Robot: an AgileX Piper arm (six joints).
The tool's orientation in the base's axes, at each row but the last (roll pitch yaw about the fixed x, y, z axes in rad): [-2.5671, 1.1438, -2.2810]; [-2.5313, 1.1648, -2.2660]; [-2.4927, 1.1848, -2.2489]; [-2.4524, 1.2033, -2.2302]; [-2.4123, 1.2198, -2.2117]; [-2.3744, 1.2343, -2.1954]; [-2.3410, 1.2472, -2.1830]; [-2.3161, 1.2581, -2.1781]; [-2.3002, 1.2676, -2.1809]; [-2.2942, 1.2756, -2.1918]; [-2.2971, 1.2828, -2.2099]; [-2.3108, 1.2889, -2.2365]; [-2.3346, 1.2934, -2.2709]
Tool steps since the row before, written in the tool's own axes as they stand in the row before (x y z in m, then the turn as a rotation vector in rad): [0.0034, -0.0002, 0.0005, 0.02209, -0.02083, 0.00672]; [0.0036, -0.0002, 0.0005, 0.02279, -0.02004, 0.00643]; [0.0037, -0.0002, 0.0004, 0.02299, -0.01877, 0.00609]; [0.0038, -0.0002, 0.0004, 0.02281, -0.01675, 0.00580]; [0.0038, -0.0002, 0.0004, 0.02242, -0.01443, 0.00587]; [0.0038, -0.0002, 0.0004, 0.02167, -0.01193, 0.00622]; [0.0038, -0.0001, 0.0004, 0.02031, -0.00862, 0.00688]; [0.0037, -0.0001, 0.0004, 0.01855, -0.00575, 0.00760]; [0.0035, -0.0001, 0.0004, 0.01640, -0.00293, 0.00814]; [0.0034, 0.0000, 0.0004, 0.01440, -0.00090, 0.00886]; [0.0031, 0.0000, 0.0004, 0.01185, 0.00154, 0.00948]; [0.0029, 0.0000, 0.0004, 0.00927, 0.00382, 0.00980]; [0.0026, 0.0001, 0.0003, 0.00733, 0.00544, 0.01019]
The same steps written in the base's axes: [-0.0004, -0.0011, -0.0032, 0.00669, -0.02464, -0.01776]; [-0.0004, -0.0012, -0.0034, 0.00602, -0.02418, -0.01848]; [-0.0004, -0.0012, -0.0035, 0.00531, -0.02311, -0.01885]; [-0.0004, -0.0012, -0.0036, 0.00458, -0.02121, -0.01907]; [-0.0004, -0.0012, -0.0036, 0.00421, -0.01889, -0.01925]; [-0.0003, -0.0012, -0.0036, 0.00419, -0.01626, -0.01920]; [-0.0003, -0.0010, -0.0037, 0.00448, -0.01266, -0.01881]; [-0.0002, -0.0010, -0.0036, 0.00504, -0.00937, -0.01794]; [-0.0002, -0.0009, -0.0034, 0.00554, -0.00607, -0.01662]; [-0.0002, -0.0008, -0.0033, 0.00634, -0.00358, -0.01529]; [-0.0001, -0.0007, -0.0030, 0.00712, -0.00059, -0.01348]; [-0.0001, -0.0006, -0.0029, 0.00767, 0.00222, -0.01153]; [-0.0002, -0.0004, -0.0026, 0.00826, 0.00422, -0.01006]
